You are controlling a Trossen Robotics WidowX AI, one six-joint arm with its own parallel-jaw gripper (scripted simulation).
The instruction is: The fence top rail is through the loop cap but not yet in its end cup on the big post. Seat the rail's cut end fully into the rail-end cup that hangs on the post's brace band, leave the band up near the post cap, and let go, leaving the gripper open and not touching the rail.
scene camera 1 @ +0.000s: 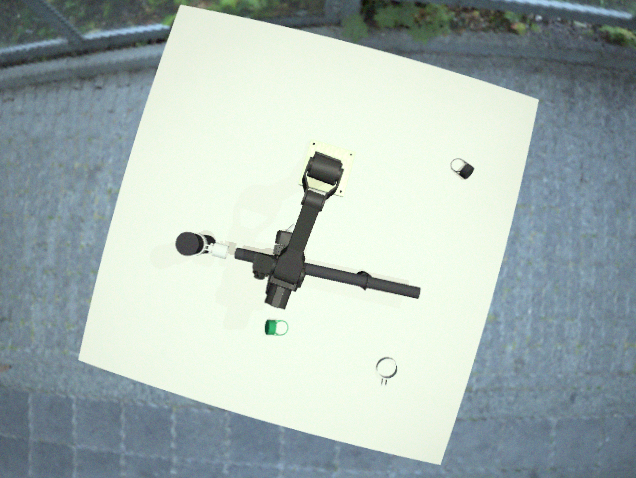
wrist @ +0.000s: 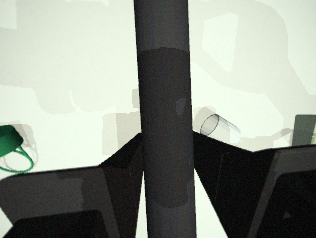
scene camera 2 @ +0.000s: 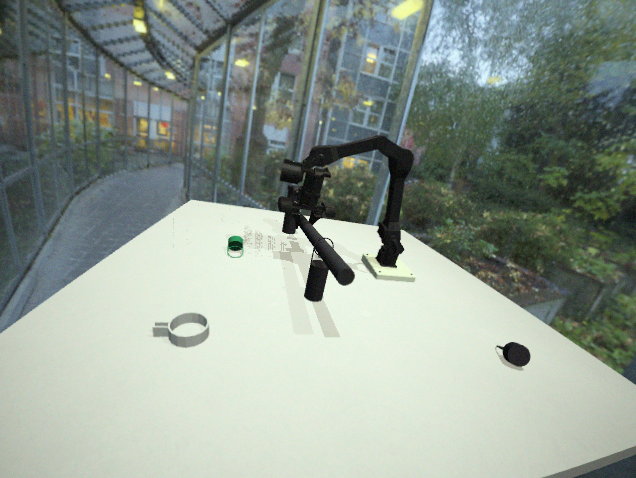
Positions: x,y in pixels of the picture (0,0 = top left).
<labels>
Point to a top rail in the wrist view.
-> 162,41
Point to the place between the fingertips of my gripper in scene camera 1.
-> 278,261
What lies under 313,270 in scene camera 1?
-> A top rail.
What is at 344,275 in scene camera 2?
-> A top rail.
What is my gripper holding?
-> A top rail.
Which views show my gripper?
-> Scene camera 1, the wrist view and scene camera 2: all of them.
</labels>
